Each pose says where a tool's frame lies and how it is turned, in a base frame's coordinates. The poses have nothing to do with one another.
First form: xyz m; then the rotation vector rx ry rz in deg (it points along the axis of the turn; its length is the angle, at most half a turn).
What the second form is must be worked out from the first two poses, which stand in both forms.
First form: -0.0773 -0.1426 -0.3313 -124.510 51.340 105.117
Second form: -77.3 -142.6 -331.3 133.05 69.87 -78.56
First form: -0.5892 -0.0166 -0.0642 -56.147 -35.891 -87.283
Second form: -589.2 -16.6 -64.2 -14.72 -58.39 -88.79
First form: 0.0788 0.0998 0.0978 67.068 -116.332 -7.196
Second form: 78.8 99.8 97.8 148.01 -34.88 -109.78
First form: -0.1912 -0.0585 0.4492 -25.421 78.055 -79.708
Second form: -191.2 -58.5 449.2 -72.68 23.73 -112.05
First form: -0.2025 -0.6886 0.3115 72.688 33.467 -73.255
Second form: -202.5 -688.6 311.5 51.87 62.68 -53.33
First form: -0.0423 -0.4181 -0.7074 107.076 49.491 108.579
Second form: -42.3 -418.1 -707.4 94.63 -50.74 96.86
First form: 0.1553 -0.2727 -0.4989 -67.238 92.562 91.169
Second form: 155.3 -272.7 -498.9 104.45 61.15 -157.22
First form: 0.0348 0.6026 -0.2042 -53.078 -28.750 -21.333
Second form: 34.8 602.6 -204.2 -52.88 -33.98 -6.25
